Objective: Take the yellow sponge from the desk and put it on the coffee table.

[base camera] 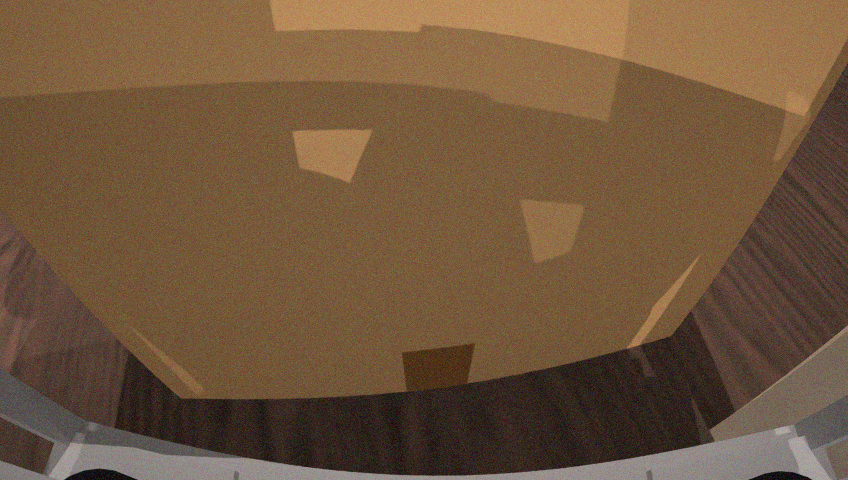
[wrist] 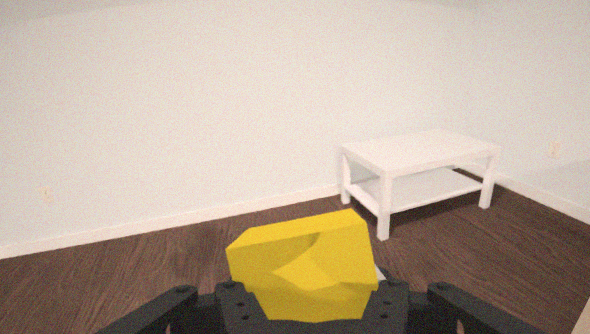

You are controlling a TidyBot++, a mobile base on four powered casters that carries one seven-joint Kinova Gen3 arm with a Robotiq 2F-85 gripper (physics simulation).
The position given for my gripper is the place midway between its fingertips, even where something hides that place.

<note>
I see my gripper (wrist: 309, 275), a yellow sponge (wrist: 321, 267), a cardboard box (base camera: 256, 206), a white coffee table (wrist: 411, 167) and a white wall (wrist: 137, 123).
The base camera view misses the yellow sponge: it is out of frame.
</note>
